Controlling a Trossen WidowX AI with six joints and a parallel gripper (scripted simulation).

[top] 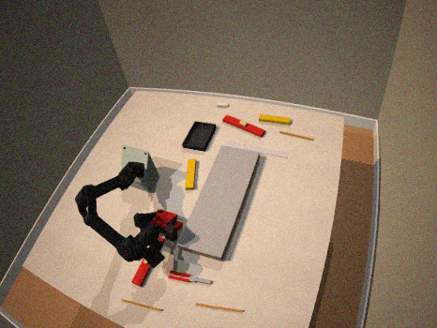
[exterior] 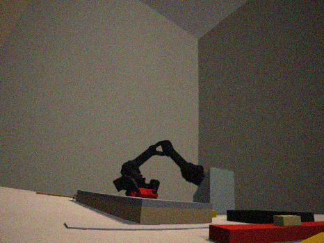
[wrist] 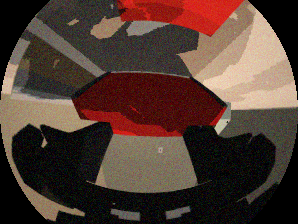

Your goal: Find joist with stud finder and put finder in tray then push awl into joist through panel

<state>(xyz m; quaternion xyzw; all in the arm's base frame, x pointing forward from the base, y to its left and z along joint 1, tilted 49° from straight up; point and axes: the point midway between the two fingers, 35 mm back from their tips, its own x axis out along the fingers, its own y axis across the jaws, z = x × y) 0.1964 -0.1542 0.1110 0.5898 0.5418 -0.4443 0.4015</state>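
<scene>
Now: the stud finder 2 cm behind my gripper tip and 1 cm below it. From my gripper tip the other things lie so: black tray: 48 cm to the left, 5 cm below, 5 cm behind; awl: 5 cm below, 4 cm to the left.
</scene>
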